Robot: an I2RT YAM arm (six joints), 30 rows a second.
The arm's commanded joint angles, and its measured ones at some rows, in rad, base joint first. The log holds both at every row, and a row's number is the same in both.
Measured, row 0:
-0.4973, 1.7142, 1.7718, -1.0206, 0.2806, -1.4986
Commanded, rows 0 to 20:
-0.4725, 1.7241, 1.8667, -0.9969, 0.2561, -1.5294
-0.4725, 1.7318, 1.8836, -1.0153, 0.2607, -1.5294
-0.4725, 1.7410, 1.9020, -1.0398, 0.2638, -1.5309
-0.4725, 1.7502, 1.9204, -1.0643, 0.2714, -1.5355
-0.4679, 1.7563, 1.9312, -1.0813, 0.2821, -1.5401
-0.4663, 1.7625, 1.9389, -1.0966, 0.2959, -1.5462
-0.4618, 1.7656, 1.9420, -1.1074, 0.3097, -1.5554
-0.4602, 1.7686, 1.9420, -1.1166, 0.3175, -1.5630
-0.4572, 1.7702, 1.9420, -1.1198, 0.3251, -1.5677
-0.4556, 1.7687, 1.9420, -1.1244, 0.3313, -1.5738
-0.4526, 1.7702, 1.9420, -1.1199, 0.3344, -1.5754
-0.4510, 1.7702, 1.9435, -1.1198, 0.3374, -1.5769
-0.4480, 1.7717, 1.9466, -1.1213, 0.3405, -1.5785
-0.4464, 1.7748, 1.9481, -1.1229, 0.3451, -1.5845
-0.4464, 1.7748, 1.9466, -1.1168, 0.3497, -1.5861
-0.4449, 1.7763, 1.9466, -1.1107, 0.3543, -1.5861
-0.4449, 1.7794, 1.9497, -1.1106, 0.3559, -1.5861
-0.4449, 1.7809, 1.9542, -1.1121, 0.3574, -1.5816
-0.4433, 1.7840, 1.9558, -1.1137, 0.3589, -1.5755
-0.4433, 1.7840, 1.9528, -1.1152, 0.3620, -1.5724
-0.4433, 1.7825, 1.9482, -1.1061, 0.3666, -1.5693
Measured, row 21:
-0.4690, 1.8015, 1.8988, -1.1591, 0.3538, -1.5555
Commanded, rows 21 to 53:
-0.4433, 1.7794, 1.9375, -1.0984, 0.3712, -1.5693
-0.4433, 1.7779, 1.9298, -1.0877, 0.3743, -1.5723
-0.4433, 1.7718, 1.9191, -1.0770, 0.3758, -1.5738
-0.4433, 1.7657, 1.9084, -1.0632, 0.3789, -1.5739
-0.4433, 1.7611, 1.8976, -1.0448, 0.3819, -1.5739
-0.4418, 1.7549, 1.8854, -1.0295, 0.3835, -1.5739
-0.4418, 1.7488, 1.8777, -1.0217, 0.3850, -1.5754
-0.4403, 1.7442, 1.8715, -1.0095, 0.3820, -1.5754
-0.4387, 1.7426, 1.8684, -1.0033, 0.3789, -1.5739
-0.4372, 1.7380, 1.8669, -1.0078, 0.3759, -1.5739
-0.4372, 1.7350, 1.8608, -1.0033, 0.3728, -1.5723
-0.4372, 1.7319, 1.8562, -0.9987, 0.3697, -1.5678
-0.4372, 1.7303, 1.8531, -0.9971, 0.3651, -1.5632
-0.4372, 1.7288, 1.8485, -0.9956, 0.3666, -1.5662
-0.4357, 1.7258, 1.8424, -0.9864, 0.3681, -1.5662
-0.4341, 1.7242, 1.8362, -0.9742, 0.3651, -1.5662
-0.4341, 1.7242, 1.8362, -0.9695, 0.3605, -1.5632
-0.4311, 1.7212, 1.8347, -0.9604, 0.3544, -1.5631
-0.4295, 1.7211, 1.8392, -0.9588, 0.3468, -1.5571
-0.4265, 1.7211, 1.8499, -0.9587, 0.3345, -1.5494
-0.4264, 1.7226, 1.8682, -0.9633, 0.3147, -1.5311
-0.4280, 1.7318, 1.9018, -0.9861, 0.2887, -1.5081
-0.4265, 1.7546, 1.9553, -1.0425, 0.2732, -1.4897
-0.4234, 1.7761, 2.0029, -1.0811, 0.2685, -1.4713
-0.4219, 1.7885, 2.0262, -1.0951, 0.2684, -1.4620
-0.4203, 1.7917, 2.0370, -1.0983, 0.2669, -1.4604
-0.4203, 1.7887, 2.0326, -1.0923, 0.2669, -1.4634
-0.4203, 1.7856, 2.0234, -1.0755, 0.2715, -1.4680
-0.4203, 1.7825, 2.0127, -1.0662, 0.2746, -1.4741
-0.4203, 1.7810, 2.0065, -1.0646, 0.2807, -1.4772
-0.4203, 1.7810, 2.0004, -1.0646, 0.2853, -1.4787
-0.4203, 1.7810, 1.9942, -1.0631, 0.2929, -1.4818
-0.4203, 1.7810, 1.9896, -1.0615, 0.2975, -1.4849
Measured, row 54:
-0.4580, 1.8267, 1.9442, -1.1660, 0.3477, -1.4715
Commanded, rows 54 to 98:
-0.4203, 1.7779, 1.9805, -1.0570, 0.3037, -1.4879
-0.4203, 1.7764, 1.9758, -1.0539, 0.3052, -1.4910
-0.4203, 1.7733, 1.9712, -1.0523, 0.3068, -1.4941
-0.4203, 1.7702, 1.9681, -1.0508, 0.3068, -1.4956
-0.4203, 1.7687, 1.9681, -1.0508, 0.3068, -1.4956
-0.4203, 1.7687, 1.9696, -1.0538, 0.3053, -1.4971
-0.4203, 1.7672, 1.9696, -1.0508, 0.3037, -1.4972
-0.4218, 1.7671, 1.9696, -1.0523, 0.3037, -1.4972
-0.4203, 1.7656, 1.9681, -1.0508, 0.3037, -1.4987
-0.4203, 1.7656, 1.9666, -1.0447, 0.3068, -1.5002
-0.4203, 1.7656, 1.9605, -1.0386, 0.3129, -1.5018
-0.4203, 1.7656, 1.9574, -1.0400, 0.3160, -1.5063
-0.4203, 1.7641, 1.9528, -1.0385, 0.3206, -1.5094
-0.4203, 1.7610, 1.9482, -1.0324, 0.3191, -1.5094
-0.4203, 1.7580, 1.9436, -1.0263, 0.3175, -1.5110
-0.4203, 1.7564, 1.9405, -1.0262, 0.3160, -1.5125
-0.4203, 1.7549, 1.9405, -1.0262, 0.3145, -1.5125
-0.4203, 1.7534, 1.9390, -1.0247, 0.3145, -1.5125
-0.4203, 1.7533, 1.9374, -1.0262, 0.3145, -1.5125
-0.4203, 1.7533, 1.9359, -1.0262, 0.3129, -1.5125
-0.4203, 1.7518, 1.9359, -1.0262, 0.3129, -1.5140
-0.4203, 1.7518, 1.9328, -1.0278, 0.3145, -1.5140
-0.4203, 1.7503, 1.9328, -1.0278, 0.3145, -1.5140
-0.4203, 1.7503, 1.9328, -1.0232, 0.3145, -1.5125
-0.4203, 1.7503, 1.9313, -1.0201, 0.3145, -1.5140
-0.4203, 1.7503, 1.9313, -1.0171, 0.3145, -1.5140
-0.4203, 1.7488, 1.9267, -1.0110, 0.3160, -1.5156
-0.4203, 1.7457, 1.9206, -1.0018, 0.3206, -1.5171
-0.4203, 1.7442, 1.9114, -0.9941, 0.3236, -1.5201
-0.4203, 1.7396, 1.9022, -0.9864, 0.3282, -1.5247
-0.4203, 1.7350, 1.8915, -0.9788, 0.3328, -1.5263
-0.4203, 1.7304, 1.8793, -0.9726, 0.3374, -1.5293
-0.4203, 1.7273, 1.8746, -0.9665, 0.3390, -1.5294
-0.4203, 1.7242, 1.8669, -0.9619, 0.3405, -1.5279
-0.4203, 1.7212, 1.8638, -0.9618, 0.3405, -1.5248
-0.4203, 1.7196, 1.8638, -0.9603, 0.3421, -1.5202
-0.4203, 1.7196, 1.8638, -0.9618, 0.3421, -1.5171
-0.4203, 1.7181, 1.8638, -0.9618, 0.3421, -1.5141
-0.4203, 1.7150, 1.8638, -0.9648, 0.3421, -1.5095
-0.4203, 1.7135, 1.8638, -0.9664, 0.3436, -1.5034
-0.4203, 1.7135, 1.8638, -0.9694, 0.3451, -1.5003
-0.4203, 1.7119, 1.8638, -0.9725, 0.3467, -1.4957
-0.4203, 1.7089, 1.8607, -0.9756, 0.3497, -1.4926
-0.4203, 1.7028, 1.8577, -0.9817, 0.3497, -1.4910
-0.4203, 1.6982, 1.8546, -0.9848, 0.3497, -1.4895
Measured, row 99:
-0.4297, 1.7817, 1.8664, -1.0088, 0.3710, -1.5070
